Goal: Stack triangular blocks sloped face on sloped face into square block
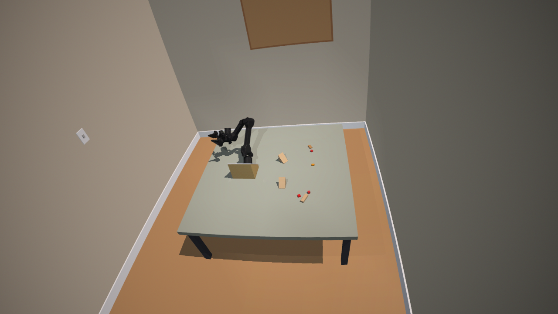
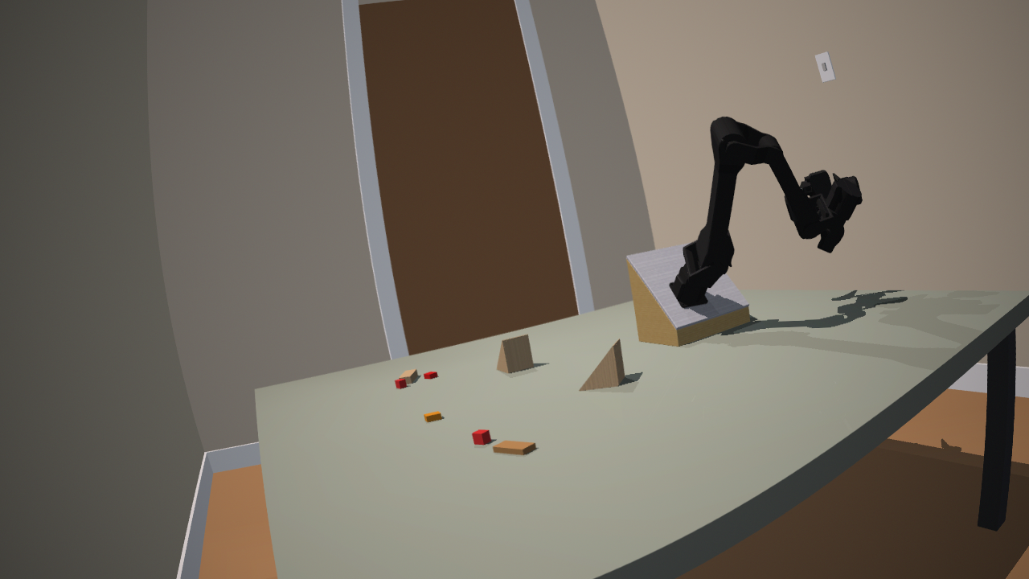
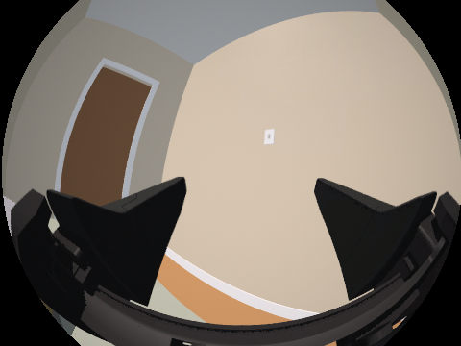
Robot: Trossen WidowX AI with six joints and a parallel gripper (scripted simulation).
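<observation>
Now: gripper tip 840 mm short of the flat tan slab, 270 mm above it and 250 mm to the right of it. From my gripper tip the other things lie so: orange piece (900 mm ahead, 270 mm below).
</observation>
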